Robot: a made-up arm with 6 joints.
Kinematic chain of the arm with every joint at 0, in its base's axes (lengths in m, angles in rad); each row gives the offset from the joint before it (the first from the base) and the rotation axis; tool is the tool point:
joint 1: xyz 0 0 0.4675 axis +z
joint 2: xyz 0 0 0 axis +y
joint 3: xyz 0 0 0.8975 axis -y
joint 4: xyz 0 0 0 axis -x
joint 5: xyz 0.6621 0 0 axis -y
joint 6: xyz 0 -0.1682 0 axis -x
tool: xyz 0 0 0
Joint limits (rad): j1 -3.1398..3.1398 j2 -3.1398..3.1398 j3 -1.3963..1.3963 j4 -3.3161..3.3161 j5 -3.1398..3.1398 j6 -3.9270..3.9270
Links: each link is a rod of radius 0.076 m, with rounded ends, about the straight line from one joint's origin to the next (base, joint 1, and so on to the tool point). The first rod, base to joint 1, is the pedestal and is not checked.
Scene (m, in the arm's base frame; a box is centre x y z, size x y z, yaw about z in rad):
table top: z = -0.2
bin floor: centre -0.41 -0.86 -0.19 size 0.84 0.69 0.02 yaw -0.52
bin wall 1: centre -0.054 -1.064 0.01 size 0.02 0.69 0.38 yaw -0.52
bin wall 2: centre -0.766 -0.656 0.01 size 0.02 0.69 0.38 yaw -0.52
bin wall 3: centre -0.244 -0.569 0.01 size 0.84 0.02 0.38 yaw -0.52
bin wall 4: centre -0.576 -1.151 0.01 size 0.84 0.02 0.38 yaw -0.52
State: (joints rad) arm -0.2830 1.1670 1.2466 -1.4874 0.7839 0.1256
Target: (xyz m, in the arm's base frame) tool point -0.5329 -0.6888 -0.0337
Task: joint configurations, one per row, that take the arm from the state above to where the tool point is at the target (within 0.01 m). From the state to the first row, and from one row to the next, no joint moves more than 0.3 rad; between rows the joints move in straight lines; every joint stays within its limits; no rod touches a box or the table.
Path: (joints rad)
1: -0.5738 0.9894 1.0051 -1.3413 0.8795 0.0248
2: -0.8646 0.8118 0.7636 -1.1952 0.9752 -0.0760
3: -1.1555 0.6341 0.5221 -1.0491 1.0708 -0.1769
4: -1.4463 0.4565 0.2806 -0.9030 1.1665 -0.2777
5: -1.6265 0.6847 0.2153 -0.9884 1.0708 -0.1769
6: -1.8068 0.9129 0.1501 -1.0737 0.9752 -0.0760
7: -1.9871 1.1410 0.0849 -1.1591 0.8795 0.0248
8: -2.1673 1.3692 0.0197 -1.2444 0.7839 0.1256

